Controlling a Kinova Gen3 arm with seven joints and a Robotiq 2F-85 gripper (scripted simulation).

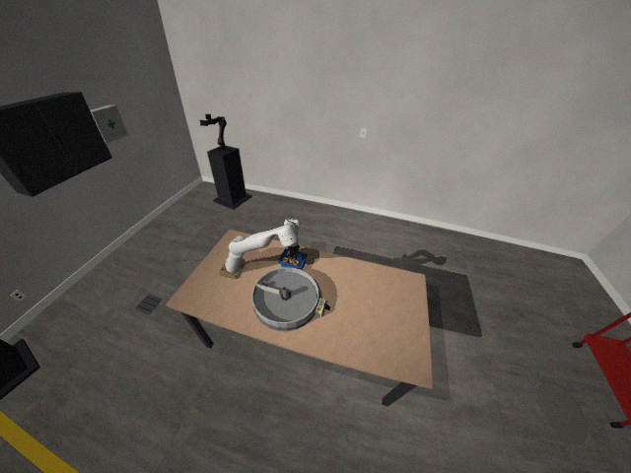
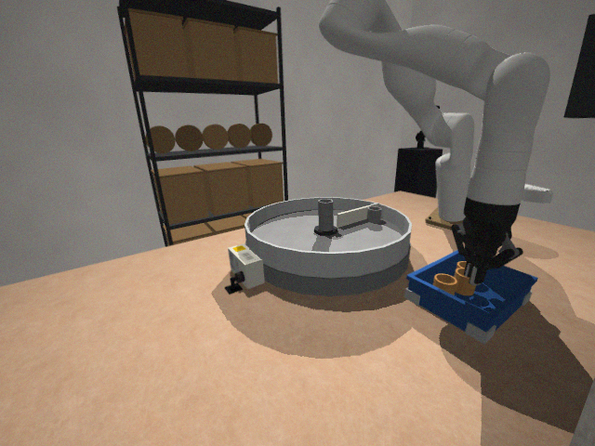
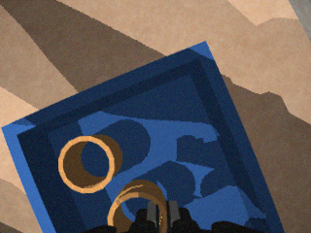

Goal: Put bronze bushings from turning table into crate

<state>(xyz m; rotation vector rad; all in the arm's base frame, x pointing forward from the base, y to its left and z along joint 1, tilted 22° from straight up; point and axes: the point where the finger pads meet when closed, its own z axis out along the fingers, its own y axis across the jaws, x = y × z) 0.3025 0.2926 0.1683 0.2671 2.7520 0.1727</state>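
My hand is 30 mm above the blue crate. The rest, counted from my hand: grey turning table (140 mm ahead, 320 mm to the right, 10 mm below).
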